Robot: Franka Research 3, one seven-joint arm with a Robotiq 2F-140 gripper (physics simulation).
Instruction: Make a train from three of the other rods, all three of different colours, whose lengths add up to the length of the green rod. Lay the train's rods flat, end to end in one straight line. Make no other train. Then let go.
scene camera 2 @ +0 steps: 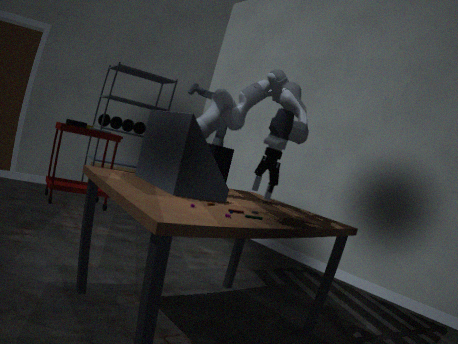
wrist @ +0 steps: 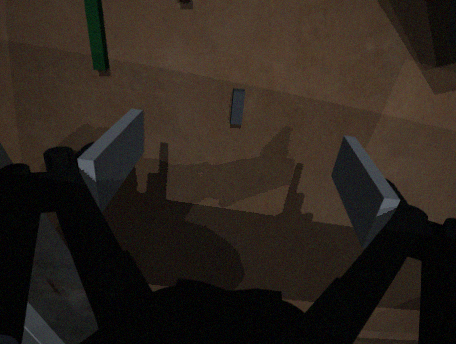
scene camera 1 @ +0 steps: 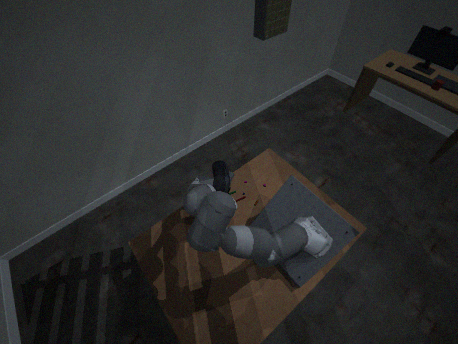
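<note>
The green rod (scene camera 1: 232,192) (scene camera 2: 253,217) (wrist: 96,37) lies flat. A short blue-grey rod (scene camera 2: 255,212) (wrist: 237,107) lies flat, apart from it. A red rod (scene camera 1: 240,199) (scene camera 2: 236,211), an orange rod (scene camera 1: 256,203) (scene camera 2: 211,204) and two short magenta pieces, one (scene camera 1: 264,185) (scene camera 2: 192,205) nearer the wedge block and one (scene camera 1: 245,182) (scene camera 2: 228,216) farther from it, lie scattered. A small dark piece (scene camera 1: 243,194) lies near the red rod; its colour is unclear. My gripper (scene camera 2: 263,188) (wrist: 240,143) is open and empty above the table, the blue-grey rod ahead of its fingers in the wrist view.
The rods lie on the wooden table (scene camera 1: 267,165) (scene camera 2: 145,205). A large grey wedge block (scene camera 1: 285,200) (scene camera 2: 165,155) stands at the arm's base. Arm shadows cross the table. A red cart (scene camera 2: 90,131) and a desk (scene camera 1: 370,67) stand away from it.
</note>
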